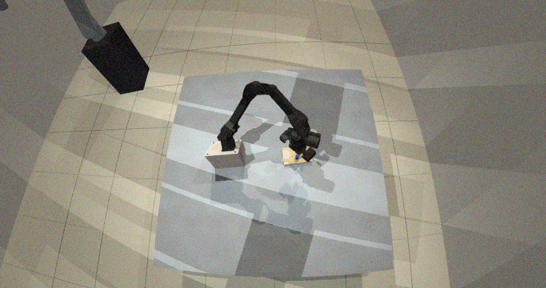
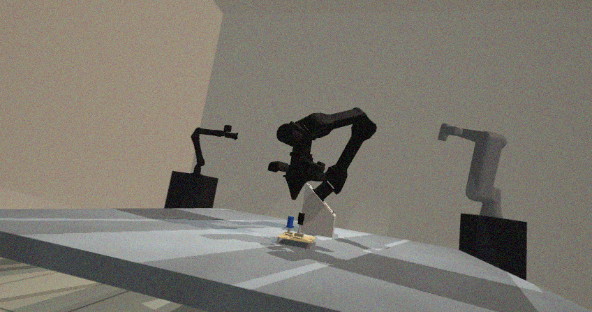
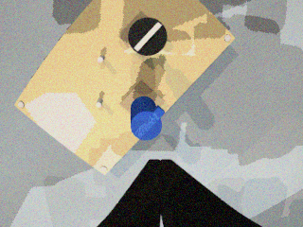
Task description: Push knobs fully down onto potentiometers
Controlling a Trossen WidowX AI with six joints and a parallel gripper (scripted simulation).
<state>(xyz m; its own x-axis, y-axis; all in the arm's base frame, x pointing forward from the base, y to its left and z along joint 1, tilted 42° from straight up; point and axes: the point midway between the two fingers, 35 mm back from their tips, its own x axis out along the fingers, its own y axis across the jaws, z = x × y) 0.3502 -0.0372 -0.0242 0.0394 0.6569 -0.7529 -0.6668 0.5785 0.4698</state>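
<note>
The blue knob lies 7 cm below my gripper tip.
</note>
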